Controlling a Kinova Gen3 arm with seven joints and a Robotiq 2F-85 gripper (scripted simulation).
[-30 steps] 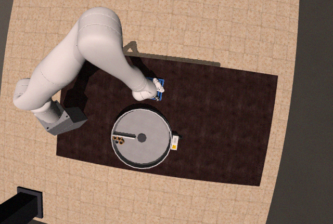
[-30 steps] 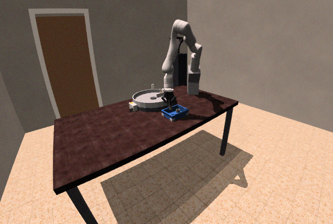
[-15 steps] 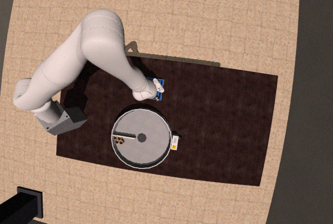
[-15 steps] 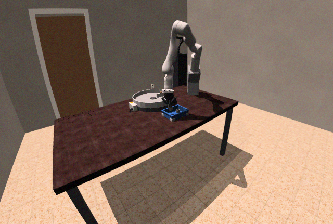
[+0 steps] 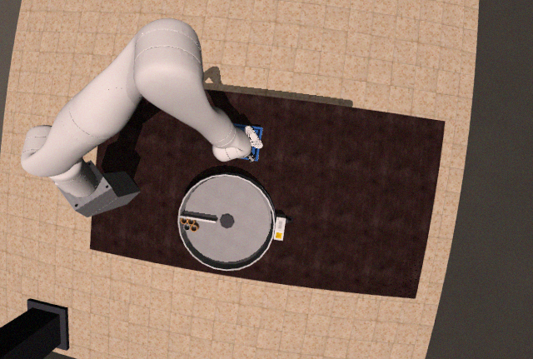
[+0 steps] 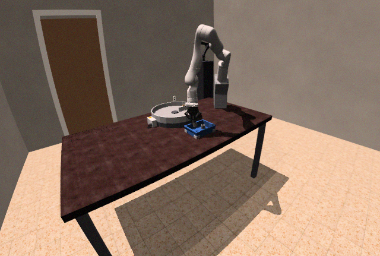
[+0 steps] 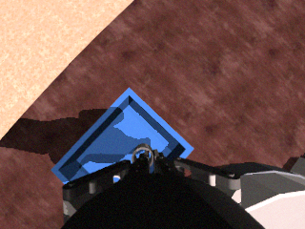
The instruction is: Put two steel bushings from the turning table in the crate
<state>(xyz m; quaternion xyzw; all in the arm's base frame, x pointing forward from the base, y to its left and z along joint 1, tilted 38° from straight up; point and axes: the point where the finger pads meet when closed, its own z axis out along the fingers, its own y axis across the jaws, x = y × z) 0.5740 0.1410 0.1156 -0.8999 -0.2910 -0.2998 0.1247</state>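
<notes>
My gripper is now 60 mm above the blue crate, 40 mm past it and 30 mm to the right of it. From my hand the other things lie so: round grey turning table: 330 mm to the right, 60 mm behind, 30 mm below.
</notes>
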